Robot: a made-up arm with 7 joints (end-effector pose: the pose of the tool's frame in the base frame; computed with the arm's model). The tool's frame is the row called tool.
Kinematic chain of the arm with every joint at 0, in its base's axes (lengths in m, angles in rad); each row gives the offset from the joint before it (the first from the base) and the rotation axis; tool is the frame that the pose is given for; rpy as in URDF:
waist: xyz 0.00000 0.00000 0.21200 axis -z
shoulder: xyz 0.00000 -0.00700 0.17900 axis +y
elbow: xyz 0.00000 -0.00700 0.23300 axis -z
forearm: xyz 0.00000 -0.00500 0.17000 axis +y
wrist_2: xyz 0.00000 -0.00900 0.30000 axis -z
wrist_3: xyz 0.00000 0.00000 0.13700 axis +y
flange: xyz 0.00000 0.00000 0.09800 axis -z
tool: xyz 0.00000 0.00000 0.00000 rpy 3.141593 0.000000 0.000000
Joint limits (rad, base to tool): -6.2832..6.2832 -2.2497..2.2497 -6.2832..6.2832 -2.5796..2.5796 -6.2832..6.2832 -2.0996..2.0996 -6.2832..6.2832
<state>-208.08 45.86 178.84 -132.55 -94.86 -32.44 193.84</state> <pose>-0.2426 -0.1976 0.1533 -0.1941 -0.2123 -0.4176 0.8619</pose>
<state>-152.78 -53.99 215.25 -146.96 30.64 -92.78 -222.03</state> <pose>-0.0001 0.1559 0.4802 0.0192 -0.0913 -0.6895 0.7183</pose>
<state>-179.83 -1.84 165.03 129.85 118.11 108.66 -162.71</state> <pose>0.3582 0.0080 0.5562 -0.8328 0.2757 0.2890 0.3832</pose>
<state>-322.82 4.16 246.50 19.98 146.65 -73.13 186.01</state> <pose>0.0574 0.1879 1.2117 0.3900 0.6144 -0.4372 0.5285</pose>
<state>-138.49 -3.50 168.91 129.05 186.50 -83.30 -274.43</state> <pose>0.2461 -0.1581 0.4188 0.2357 0.2014 0.4623 0.8308</pose>
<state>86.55 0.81 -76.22 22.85 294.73 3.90 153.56</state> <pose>0.1922 -0.0590 1.2848 0.6425 -0.7356 -0.1512 0.1526</pose>
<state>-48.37 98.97 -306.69 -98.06 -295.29 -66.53 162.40</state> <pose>-0.0799 0.5120 0.5662 -0.1688 0.5271 -0.3621 0.7501</pose>
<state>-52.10 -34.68 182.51 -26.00 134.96 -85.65 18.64</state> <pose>-0.1662 -0.3354 1.1499 -0.5230 -0.4496 -0.4234 0.5874</pose>
